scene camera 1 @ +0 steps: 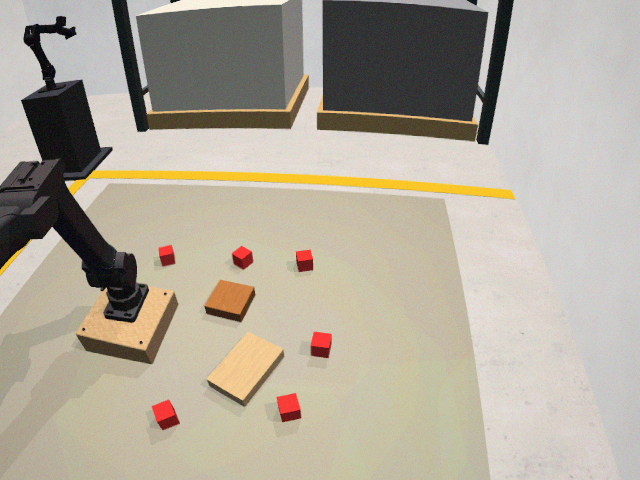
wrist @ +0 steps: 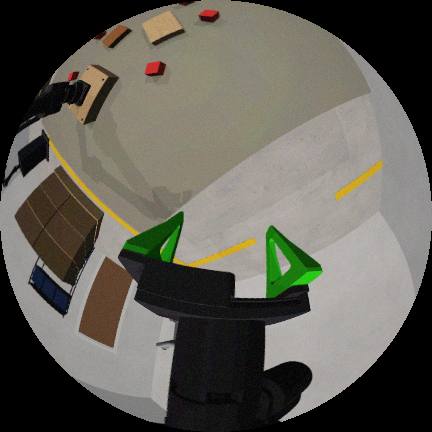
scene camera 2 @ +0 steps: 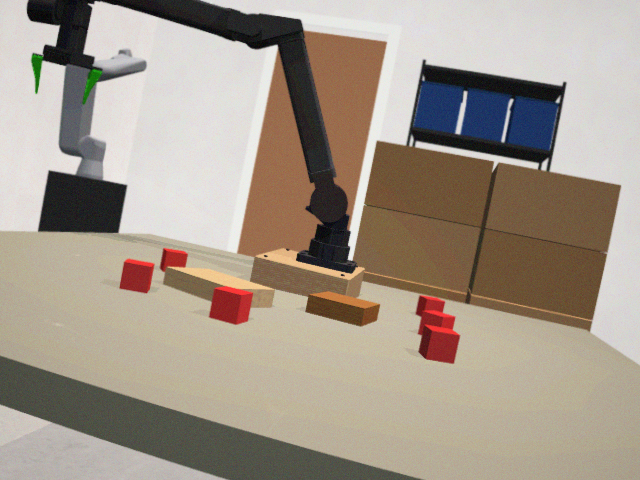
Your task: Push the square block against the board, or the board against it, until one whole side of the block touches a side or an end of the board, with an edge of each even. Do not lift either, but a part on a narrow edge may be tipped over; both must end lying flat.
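Pixels of known places: gripper, between the fingertips: (wrist: 226, 222) (scene camera 2: 60, 99); arm's base, origin of its link: (scene camera 1: 127, 303) (wrist: 80, 91) (scene camera 2: 326, 264).
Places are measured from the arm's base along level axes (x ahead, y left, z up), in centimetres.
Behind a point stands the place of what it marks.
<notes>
The square block (scene camera 1: 230, 298) @[x 25.6, y 6.6, z -3.0 cm] (scene camera 2: 341, 306) @[x 30.2, y 7.3, z -3.6 cm] (wrist: 116, 36) is dark orange-brown wood and lies flat in front of the arm's base. The board (scene camera 1: 246, 365) @[x 32.8, y -13.1, z -3.0 cm] (scene camera 2: 217, 282) @[x 38.0, y -11.4, z -3.0 cm] (wrist: 162, 27) is pale wood, oblong, and lies flat to one side of the block, nearer the bottom of scene camera 1's view. The two are apart, with a gap between them, and their sides are turned at different angles. My gripper (scene camera 2: 62, 98) @[x 11.4, y -60.9, z 23.5 cm] (wrist: 226, 222) @[x 11.4, y -60.9, z 23.5 cm] is open and empty, high above the table and far from both parts. Its fingers do not show in scene camera 1's view.
Several red cubes stand around the parts: one (scene camera 1: 321, 344) @[x 48.8, y -7.1, z -2.0 cm] (scene camera 2: 231, 305) @[x 50.7, y -5.2, z -3.7 cm] right of the board, one (scene camera 1: 288, 407) @[x 42.9, y -23.4, z -2.0 cm] (scene camera 2: 136, 275) @[x 44.6, y -21.7, z -3.7 cm] and another (scene camera 1: 165, 414) @[x 18.1, y -27.7, z -2.0 cm] (wrist: 155, 68) @[x 17.5, y -28.4, z -2.0 cm] below it, and a row (scene camera 1: 242, 257) @[x 26.3, y 21.0, z -2.0 cm] beyond the block. The arm's wooden base (scene camera 1: 124, 330) @[x 2.5, y -8.6, z 0.0 cm] (scene camera 2: 305, 276) @[x 10.4, y -2.3, z -2.2 cm] stands left of them.
</notes>
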